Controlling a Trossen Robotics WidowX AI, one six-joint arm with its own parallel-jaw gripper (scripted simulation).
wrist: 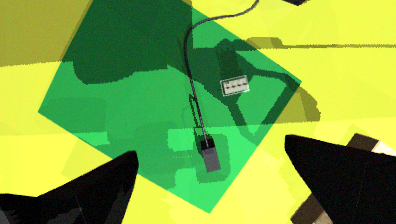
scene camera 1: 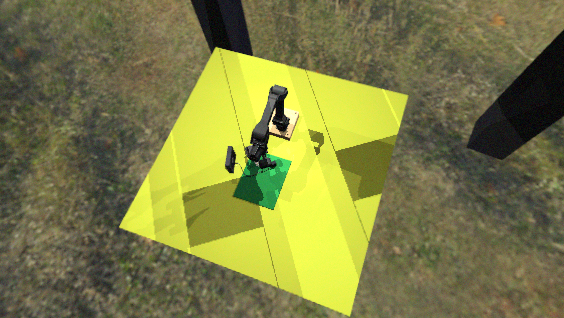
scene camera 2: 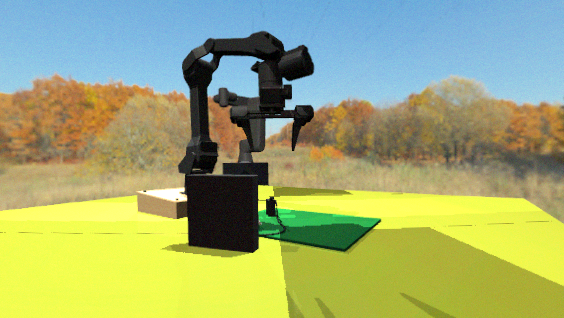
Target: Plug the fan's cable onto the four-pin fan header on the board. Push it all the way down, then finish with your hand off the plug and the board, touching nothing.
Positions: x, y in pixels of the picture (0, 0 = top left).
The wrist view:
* gripper: 211, 150
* green board: 123, 84
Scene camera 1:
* green board: 264, 188
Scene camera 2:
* gripper: 273, 151
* fan: 222, 210
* green board: 335, 232
